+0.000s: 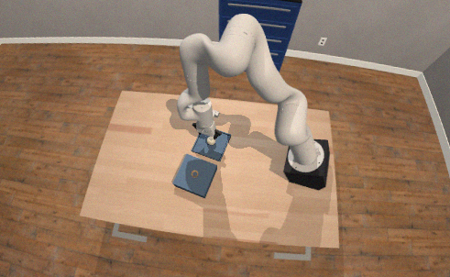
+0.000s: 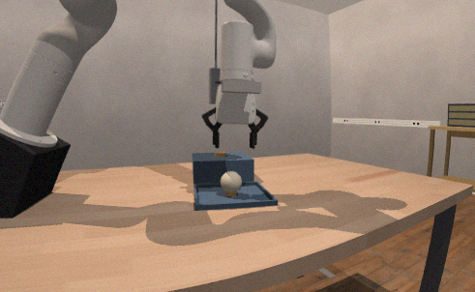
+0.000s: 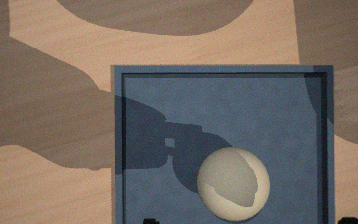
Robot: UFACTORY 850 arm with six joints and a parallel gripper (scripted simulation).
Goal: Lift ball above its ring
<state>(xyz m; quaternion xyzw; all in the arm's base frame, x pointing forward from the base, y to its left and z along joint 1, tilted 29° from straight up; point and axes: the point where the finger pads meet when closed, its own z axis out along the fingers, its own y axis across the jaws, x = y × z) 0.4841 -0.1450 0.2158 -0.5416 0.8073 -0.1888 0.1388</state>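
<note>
Right now my hand is 20 mm past the cream ball and 100 mm above it. From my hand the other things lie so: flat blue tray: 20 mm behind, 130 mm below.
</note>
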